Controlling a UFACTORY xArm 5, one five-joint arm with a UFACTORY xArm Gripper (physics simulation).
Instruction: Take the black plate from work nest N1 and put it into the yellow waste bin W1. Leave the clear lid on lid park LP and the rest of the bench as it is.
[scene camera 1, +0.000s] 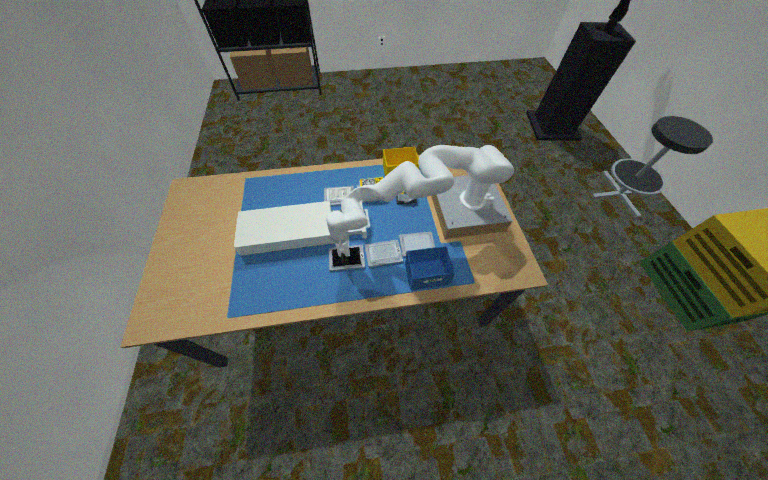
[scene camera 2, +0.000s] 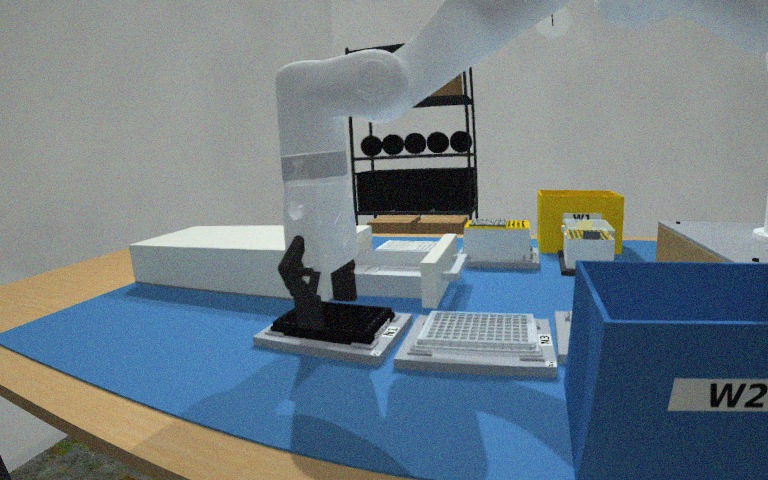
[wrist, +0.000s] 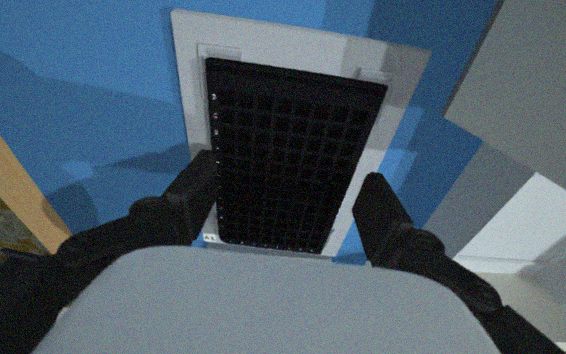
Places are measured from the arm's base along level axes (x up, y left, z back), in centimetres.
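Pixels of known places: gripper, fingertip midpoint: (scene camera 1: 344, 254) (scene camera 2: 329, 313) (wrist: 289, 181); arm's base, origin of the base link: (scene camera 1: 472, 200).
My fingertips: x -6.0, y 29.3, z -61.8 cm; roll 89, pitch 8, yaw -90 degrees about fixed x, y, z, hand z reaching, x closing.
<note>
For each thing: its top centre in the pictures, then the offset to it from my fingertips. "spot": a spot on its surface instead.
- black plate, middle of its top: (wrist: 280, 189) (scene camera 2: 332, 315) (scene camera 1: 346, 255) dz +0.7, dx +0.0, dy +0.3 cm
- work nest N1, middle of its top: (wrist: 282, 180) (scene camera 2: 333, 322) (scene camera 1: 346, 256) dz +0.7, dx -1.0, dy +0.3 cm
- yellow waste bin W1, middle of its top: (scene camera 2: 578, 193) (scene camera 1: 401, 156) dz +26.5, dx +9.4, dy -56.1 cm
- white plate, middle of its top: (scene camera 2: 479, 326) (scene camera 1: 383, 251) dz +17.9, dx +0.0, dy -2.5 cm
- Blue bin W2, middle of its top: (scene camera 2: 706, 286) (scene camera 1: 430, 261) dz +37.8, dx +9.4, dy +7.7 cm
- long white device, surface spot: (scene camera 2: 209, 257) spot: dz -27.0, dx +4.1, dy -3.5 cm
- yellow-topped box, middle of its top: (scene camera 2: 497, 221) (scene camera 1: 372, 183) dz +11.4, dx +5.1, dy -40.1 cm
- small white box, middle of its top: (scene camera 2: 588, 224) dz +28.9, dx +5.1, dy -41.0 cm
The black plate (scene camera 1: 355, 258) (scene camera 2: 362, 324) (wrist: 285, 160) sits flat in work nest N1 (scene camera 2: 339, 351) (wrist: 300, 44). My gripper (scene camera 1: 343, 258) (scene camera 2: 326, 312) (wrist: 289, 181) is open and points down over the plate, one finger beside each long side. In the wrist view the left finger looks close to the plate's edge and the right finger stands a little apart from it. The yellow waste bin W1 (scene camera 1: 400, 156) (scene camera 2: 608, 229) stands at the back of the bench, partly hidden by the arm in scene camera 1. I cannot tell which light holder is lid park LP with the clear lid.
A white plate (scene camera 1: 384, 253) (scene camera 2: 481, 329) sits in nest N3 beside N1. Blue bin W2 (scene camera 1: 428, 268) (scene camera 2: 623, 384) stands near the front edge. A long white device (scene camera 1: 283, 225) (scene camera 2: 209, 257) lies behind N1. A yellow-topped box (scene camera 2: 497, 244) and a small white box (scene camera 2: 590, 250) stand near W1.
</note>
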